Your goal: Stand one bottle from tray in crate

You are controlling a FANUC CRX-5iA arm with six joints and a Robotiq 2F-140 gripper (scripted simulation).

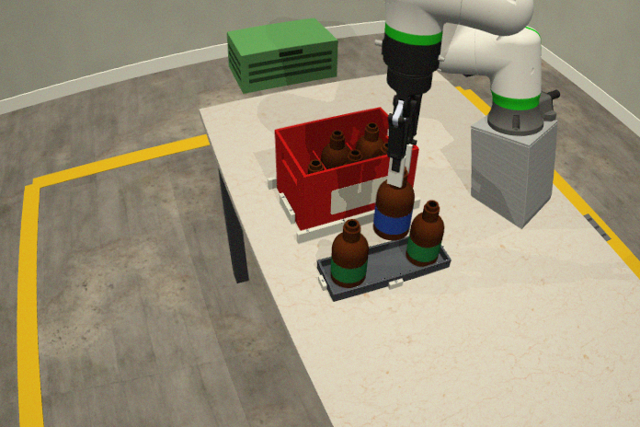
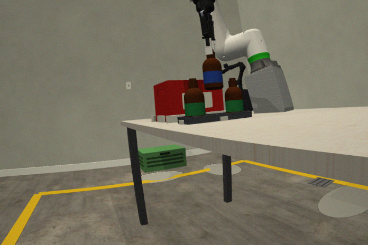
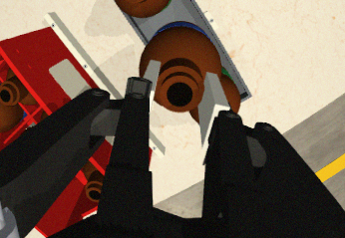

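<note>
The glass bottle lies 90 mm below my hand. Also, from my hand: grey tray (270 mm below); red crate (30 mm behind, 240 mm to the right, 200 mm below).
</note>
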